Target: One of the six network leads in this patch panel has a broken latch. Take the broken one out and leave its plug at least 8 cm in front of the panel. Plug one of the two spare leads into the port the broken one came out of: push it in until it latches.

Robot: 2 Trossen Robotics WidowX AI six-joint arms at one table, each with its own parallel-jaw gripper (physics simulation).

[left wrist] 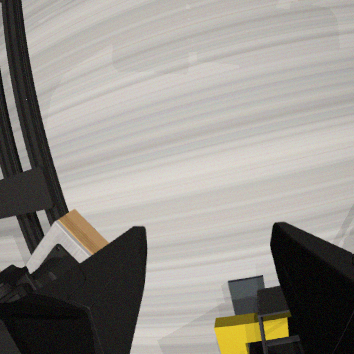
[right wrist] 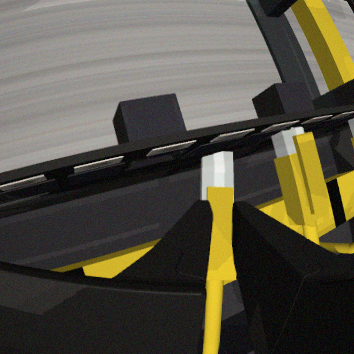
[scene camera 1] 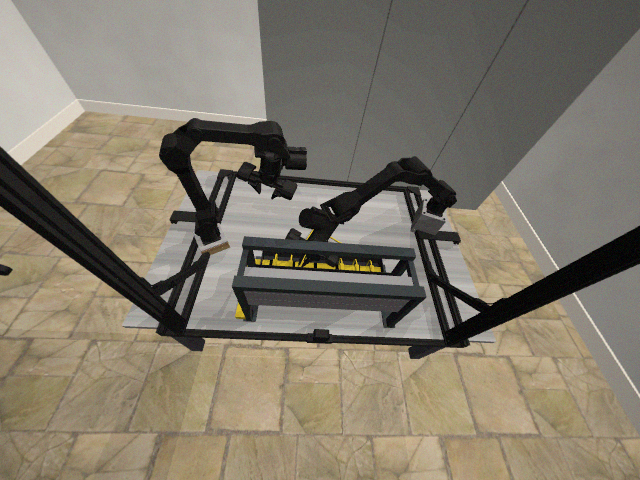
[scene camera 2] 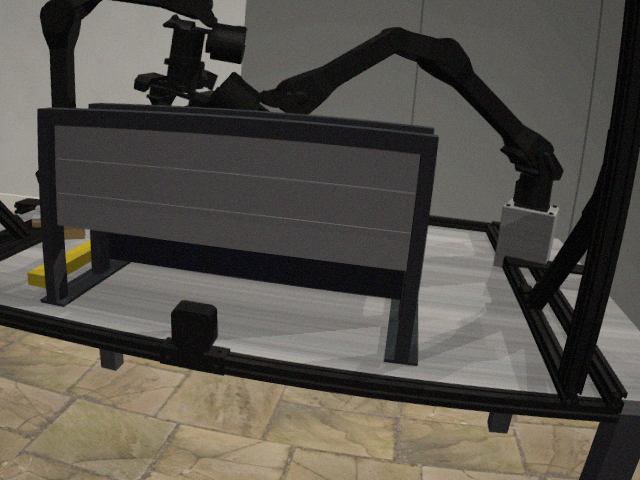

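Where they show: left gripper, fingertip midpoint: [left wrist: 209, 236] [scene camera 1: 266, 195]; right gripper, fingertip midpoint: [right wrist: 219, 212] [scene camera 1: 300, 266]; left arm's base at its link origin: [scene camera 1: 210, 236]; right arm's base at its link origin: [scene camera 1: 434, 209] [scene camera 2: 532, 206].
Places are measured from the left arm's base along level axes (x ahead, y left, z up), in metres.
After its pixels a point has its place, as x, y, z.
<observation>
The patch panel [scene camera 1: 330, 285] {0.207, -0.463, 0.218} [scene camera 2: 232, 191] {0.226, -0.478, 0.134} stands on the table; its dark face with a row of pale labels [right wrist: 99, 164] {0.245, -0.327, 0.059} crosses the right wrist view. My right gripper [right wrist: 219, 212] {0.224, -0.290, 0.034} is shut on a yellow lead [right wrist: 221, 232] {0.230, -0.285, 0.036}, whose clear plug [right wrist: 218, 172] {0.213, -0.298, 0.033} points toward the panel, below the label row. Any gap between plug and panel is hard to judge. A second yellow lead [right wrist: 292, 187] {0.202, -0.276, 0.044} with a clear plug stands to its right; I cannot tell if it is seated. My left gripper [scene camera 1: 266, 192] {0.222, -0.037, 0.147} [left wrist: 209, 236] {0.222, -0.037, 0.147} is open and empty, high above the table. No broken latch can be made out.
Yellow parts [scene camera 1: 325, 266] {0.317, -0.317, -0.003} run along inside the panel frame. A yellow bar [scene camera 2: 67, 263] {0.027, -0.300, -0.005} [right wrist: 325, 40] {0.037, -0.284, -0.003} lies by its left end. A white block with a brown edge [scene camera 1: 216, 248] {0.003, -0.051, -0.017} [left wrist: 82, 232] {0.050, 0.020, -0.022} is at the left arm's base. Black rails [scene camera 1: 248, 335] {-0.014, -0.389, -0.049} edge the table.
</observation>
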